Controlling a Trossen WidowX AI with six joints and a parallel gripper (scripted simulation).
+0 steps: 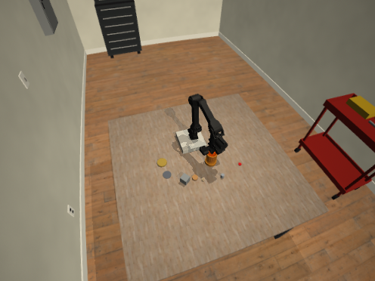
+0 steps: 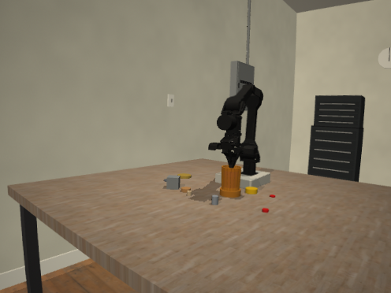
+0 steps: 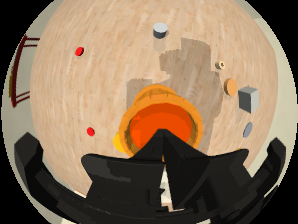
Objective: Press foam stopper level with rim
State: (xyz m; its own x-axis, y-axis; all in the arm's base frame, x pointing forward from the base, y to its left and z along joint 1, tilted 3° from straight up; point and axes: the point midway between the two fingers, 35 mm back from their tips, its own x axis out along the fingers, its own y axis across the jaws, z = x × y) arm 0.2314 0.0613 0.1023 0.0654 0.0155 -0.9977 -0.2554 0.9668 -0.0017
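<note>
Now: hand 4 cm above the orange foam stopper. The rest, counted from my hand: small tan disc 15 cm to the right, 13 cm below, 10 cm ahead; then yellow disc 13 cm below, 9 cm behind, 4 cm to the left; then small grey cylinder 14 cm ahead, 12 cm below, 4 cm to the left.
</note>
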